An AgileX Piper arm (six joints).
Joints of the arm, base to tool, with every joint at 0 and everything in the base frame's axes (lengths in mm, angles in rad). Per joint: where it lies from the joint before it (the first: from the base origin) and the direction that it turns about. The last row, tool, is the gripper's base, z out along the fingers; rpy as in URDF.
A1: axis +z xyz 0 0 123
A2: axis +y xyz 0 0 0
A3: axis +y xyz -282.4 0 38.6
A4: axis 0.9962 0 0.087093 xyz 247.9 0 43.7
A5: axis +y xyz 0 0 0
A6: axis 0.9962 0 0.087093 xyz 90.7 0 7.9
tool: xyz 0 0 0 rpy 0 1.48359 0
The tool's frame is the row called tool.
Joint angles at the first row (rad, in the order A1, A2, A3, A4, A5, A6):
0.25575 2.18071 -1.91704 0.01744 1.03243 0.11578
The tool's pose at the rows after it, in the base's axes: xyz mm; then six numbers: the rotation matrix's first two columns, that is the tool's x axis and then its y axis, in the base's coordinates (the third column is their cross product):
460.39, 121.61, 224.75, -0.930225, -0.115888, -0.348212, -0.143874, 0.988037, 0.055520
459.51, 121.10, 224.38, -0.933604, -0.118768, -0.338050, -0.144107, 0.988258, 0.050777
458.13, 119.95, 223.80, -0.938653, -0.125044, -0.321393, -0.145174, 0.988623, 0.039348
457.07, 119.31, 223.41, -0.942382, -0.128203, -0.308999, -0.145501, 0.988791, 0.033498
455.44, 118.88, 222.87, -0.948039, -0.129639, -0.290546, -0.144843, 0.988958, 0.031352
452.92, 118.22, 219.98, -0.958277, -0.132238, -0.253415, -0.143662, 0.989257, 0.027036
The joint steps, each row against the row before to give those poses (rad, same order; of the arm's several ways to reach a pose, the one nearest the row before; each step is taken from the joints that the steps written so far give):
0.00001 0.00002 -0.00006 -0.00228 0.00185 0.00000
0.00001 -0.00003 0.00010 -0.00360 0.01132 0.00001
-0.00003 0.00002 -0.00004 -0.00957 0.01899 -0.00002
0.00001 -0.00002 0.00002 -0.00445 0.01370 0.00001
0.00000 0.00002 -0.00002 0.00000 0.01948 -0.00001
0.00000 0.00430 0.00004 0.00000 0.03452 0.00001

